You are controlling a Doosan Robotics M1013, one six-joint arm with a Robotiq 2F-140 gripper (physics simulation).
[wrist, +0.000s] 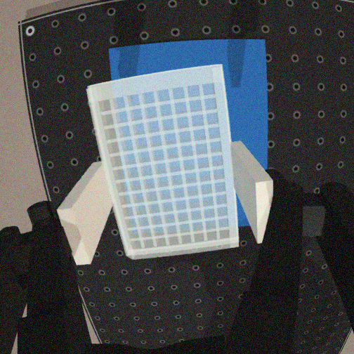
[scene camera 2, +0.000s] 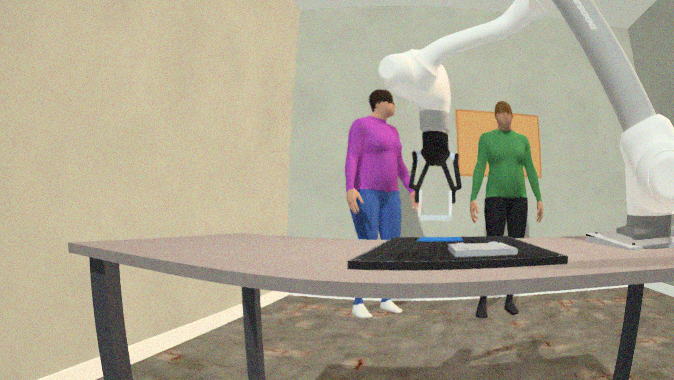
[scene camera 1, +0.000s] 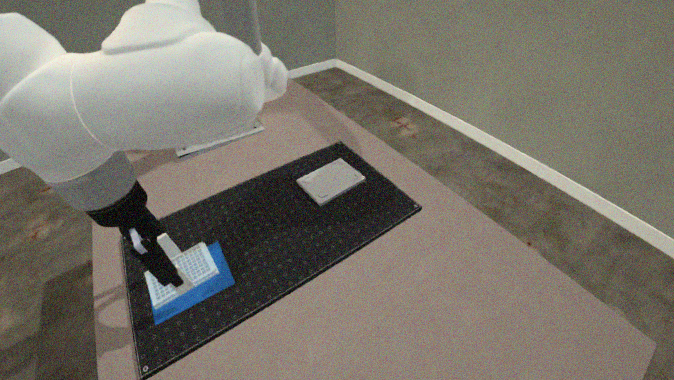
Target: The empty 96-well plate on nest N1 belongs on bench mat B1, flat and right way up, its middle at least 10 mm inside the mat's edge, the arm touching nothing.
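Places are measured from the arm's base along level axes (x left, y back, z up), in centimetres.
Pixels of known places: gripper, fingertip midpoint: [scene camera 2: 434, 216] [scene camera 1: 180, 272]; arm's base, origin of the base link: [scene camera 2: 650, 234].
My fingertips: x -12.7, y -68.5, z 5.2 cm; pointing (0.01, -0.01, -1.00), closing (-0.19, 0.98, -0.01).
Ahead of a thing's pixels: the offset from my fingertips to its middle. Level surfaces: height alone.
The pale 96-well plate {dx -0.1, dy +0.0, dz -0.3 cm} [scene camera 1: 202, 262] [scene camera 2: 435, 218] [wrist: 170, 165] is held across its long sides, wells up and roughly level. My gripper [scene camera 1: 177, 262] [scene camera 2: 435, 206] [wrist: 168, 173] is shut on it. Scene camera 2 shows the plate well above the blue bench mat B1 {dz -6.1 cm} [scene camera 1: 225, 276] [scene camera 2: 440, 239] [wrist: 250, 100], with air between. In the wrist view the plate covers much of the mat, slightly turned against it, and reaches past its left and lower edges. Nest N1 {dx +40.7, dy +15.3, dz -5.6 cm} [scene camera 1: 331, 181] [scene camera 2: 482, 250], a light grey block, holds no plate.
The mat and nest lie on a black perforated board {dz -6.3 cm} [scene camera 1: 280, 240] [scene camera 2: 400, 259] [wrist: 300, 130] on a pinkish table {dz -7.6 cm} [scene camera 1: 400, 300] [scene camera 2: 225, 255]. The arm's base plate [scene camera 1: 220, 143] [scene camera 2: 612, 240] is on the table. Two people [scene camera 2: 377, 155] [scene camera 2: 506, 165] stand behind the table.
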